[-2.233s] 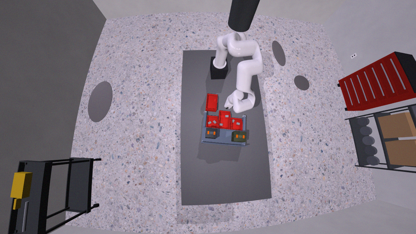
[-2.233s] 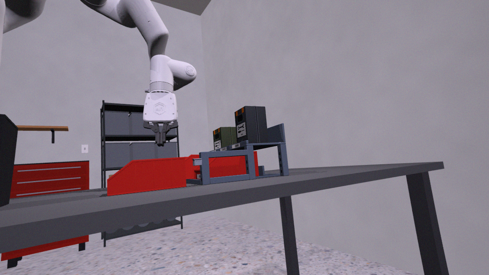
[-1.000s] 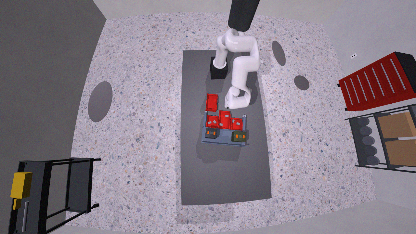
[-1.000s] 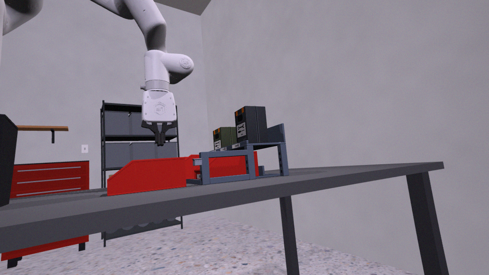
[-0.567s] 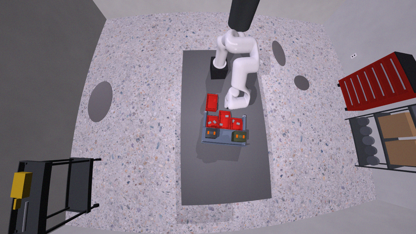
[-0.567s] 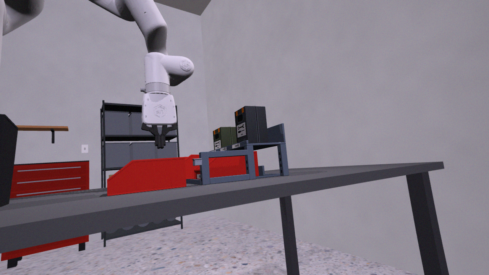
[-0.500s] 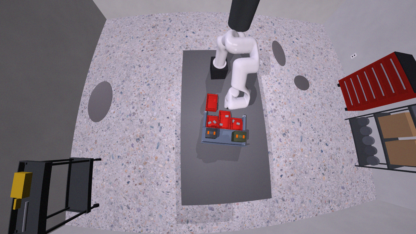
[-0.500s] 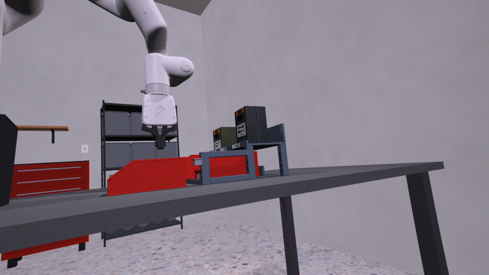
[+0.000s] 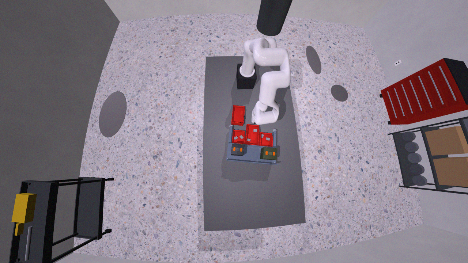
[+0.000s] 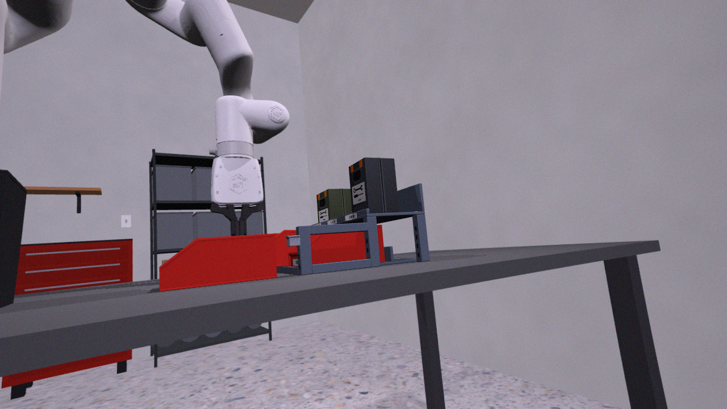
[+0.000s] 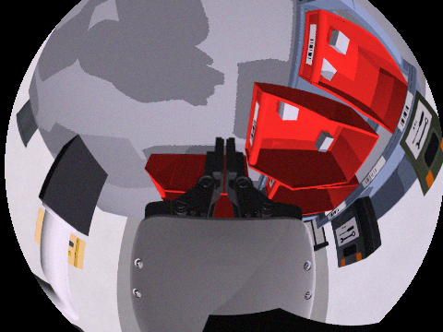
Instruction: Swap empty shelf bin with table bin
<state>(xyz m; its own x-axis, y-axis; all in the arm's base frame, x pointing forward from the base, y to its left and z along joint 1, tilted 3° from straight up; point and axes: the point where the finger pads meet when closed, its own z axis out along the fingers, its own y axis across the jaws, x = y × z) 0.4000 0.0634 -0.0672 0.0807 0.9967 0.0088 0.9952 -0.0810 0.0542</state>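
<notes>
The shelf lip is 9 cm below my hand and 8 cm ahead of it. Also, from my hand: dark grey box 26 cm ahead, 14 cm to the right, 7 cm above; then green box 28 cm ahead, 9 cm to the left, 5 cm above.
</notes>
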